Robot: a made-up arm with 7 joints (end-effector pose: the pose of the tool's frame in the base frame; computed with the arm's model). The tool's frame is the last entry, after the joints. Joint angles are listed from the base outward.
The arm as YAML. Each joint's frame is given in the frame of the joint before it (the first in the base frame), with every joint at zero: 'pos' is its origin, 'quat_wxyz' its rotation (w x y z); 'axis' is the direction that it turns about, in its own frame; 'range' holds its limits. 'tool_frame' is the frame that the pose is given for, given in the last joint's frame.
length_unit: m
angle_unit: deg
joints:
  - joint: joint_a
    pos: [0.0, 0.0, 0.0]
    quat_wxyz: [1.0, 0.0, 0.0, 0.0]
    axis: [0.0, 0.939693, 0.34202]
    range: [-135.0, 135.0]
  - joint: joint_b
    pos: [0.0, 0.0, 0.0]
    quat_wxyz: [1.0, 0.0, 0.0, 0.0]
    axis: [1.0, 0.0, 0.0]
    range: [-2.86, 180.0]
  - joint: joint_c
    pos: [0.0, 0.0, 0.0]
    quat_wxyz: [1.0, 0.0, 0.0, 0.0]
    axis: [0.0, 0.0, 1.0]
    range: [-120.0, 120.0]
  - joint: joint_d
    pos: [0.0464, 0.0, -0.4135]
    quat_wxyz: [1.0, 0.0, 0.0, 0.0]
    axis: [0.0, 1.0, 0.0]
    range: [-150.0, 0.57]
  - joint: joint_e
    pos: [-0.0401, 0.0, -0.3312]
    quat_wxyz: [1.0, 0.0, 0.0, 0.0]
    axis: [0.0, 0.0, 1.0]
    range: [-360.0, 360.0]
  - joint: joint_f
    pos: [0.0, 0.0, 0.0]
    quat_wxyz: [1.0, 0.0, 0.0, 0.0]
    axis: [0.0, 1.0, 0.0]
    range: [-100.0, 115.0]
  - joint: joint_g
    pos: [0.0, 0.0, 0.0]
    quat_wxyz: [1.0, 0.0, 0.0, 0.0]
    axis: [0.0, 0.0, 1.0]
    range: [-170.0, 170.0]
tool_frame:
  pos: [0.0, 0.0, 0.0]
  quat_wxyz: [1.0, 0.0, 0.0, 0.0]
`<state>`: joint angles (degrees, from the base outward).
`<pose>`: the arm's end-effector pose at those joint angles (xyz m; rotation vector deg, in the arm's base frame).
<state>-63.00 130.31 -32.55 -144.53 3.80 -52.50 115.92</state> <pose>0.1741 0.1374 0.2287 -41.84 -43.67 -80.99</pose>
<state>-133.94 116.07 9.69 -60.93 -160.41 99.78 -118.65</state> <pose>-0.3010 0.5153 0.3398 -36.76 65.44 64.88</pose>
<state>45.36 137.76 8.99 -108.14 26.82 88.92 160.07</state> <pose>0.4116 0.3026 -0.0093 46.73 -93.83 69.27</pose>
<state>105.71 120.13 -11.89 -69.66 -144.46 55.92 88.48</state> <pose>-0.0620 0.6488 -0.1164 -3.03 -12.17 -154.55</pose>
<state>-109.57 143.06 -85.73 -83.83 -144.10 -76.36 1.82</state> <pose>0.0319 0.5610 0.2475 28.38 83.38 -111.82</pose>
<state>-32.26 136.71 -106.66 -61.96 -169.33 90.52 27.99</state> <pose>-0.0765 0.6543 0.1842 -41.07 0.26 113.66</pose>
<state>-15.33 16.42 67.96 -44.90 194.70 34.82 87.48</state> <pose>0.2735 0.3981 -0.5363 94.11 -29.79 0.91</pose>
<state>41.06 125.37 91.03 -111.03 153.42 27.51 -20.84</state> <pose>0.2871 0.0926 0.3952 -41.72 -79.84 -56.14</pose>
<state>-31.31 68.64 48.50 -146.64 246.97 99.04 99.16</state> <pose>0.1264 0.1907 0.2039 -18.16 78.86 -42.77</pose>
